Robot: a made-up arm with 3 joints. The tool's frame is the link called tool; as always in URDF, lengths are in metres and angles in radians.
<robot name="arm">
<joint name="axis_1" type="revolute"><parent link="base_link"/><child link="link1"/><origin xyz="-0.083 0.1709 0.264" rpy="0 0 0"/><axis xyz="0.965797 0.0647 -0.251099"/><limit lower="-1.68" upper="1.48" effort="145" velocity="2.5"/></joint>
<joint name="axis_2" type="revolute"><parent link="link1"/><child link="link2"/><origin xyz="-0.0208 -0.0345 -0.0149" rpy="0 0 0"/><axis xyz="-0.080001 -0.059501 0.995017"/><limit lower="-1.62" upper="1.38" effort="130" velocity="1.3"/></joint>
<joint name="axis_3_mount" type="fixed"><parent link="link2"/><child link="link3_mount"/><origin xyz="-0.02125 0.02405 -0.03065" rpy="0 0 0"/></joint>
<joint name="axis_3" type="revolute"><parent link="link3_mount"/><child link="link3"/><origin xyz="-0.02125 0.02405 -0.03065" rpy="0 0 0"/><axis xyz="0.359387 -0.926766 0.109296"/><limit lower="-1.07" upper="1.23" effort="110" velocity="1.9"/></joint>
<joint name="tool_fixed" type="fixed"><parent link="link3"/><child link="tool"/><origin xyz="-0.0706 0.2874 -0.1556" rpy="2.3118 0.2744 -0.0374"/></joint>
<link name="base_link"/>
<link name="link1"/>
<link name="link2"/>
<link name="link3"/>
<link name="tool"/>
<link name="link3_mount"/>
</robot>
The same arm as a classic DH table. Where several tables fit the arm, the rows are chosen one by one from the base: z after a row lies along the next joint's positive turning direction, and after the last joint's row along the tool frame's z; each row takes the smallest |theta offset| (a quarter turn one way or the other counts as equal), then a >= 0, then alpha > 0; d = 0 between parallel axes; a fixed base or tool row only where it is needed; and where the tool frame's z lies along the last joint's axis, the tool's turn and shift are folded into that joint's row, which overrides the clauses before.
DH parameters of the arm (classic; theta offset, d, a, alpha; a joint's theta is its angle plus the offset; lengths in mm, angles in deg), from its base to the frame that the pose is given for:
base (fixed): -86.17 245.5 -176.1 -104.54
axis_1: 3.28 -98.7 34.1 109.33
axis_2: -71 -71.8 27.4 -82.23
axis_3: -38.44 -419.7 -98.5 -57.97
tool (fixed): -155.66 97.1 0 0
Joint limits (deg, base to tool): -96.26..84.8 -92.82..79.07 -61.31..70.47

